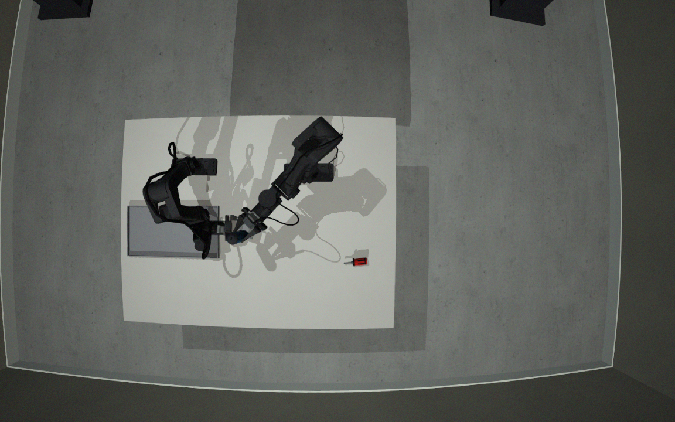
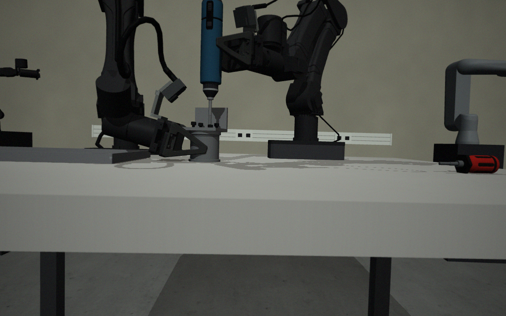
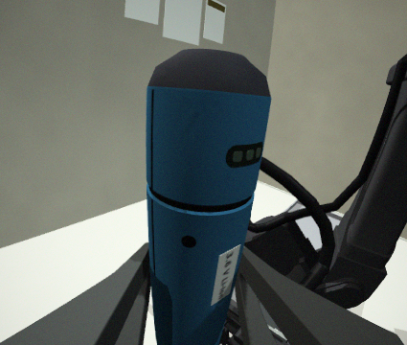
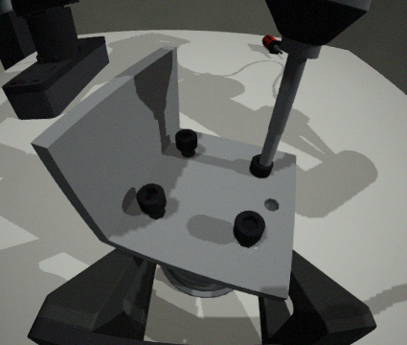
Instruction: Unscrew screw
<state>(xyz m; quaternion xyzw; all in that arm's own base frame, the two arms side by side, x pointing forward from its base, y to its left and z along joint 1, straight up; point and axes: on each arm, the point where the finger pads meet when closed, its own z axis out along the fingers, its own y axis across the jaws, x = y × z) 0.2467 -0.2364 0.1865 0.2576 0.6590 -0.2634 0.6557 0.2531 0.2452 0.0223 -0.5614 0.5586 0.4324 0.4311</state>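
Now: right hand right at the joint module. Round my right hand: flat grey plate 34 cm to the right, 4 cm ahead, 2 cm below; then grey l-shaped bracket 5 cm above; then screwdriver bit 7 cm above, 2 cm ahead, 1 cm to the left.
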